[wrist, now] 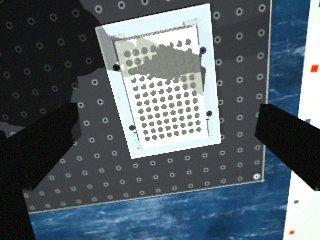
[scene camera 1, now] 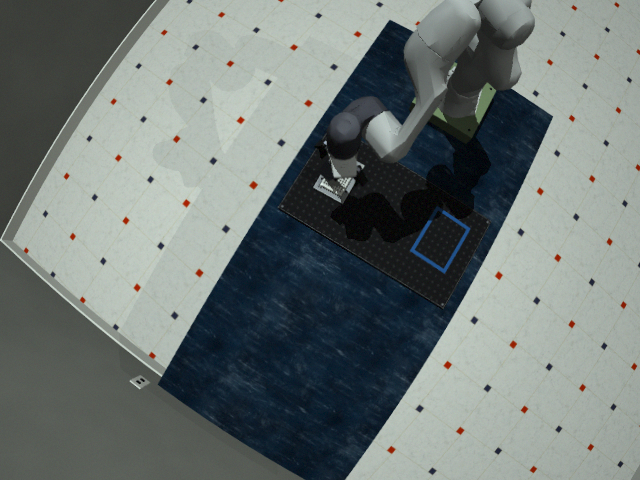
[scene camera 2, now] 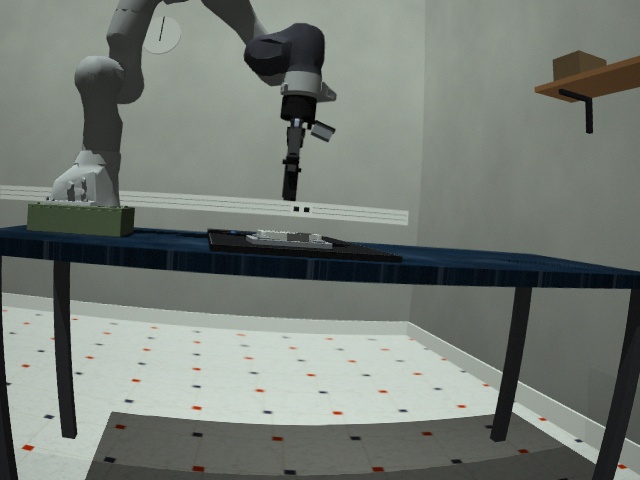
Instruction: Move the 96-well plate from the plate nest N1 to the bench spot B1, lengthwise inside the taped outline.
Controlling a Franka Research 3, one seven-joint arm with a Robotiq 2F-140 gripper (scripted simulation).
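There's a white 96-well plate here and a plate nest, and I can see my gripper too. The wrist view also shows the gripper.
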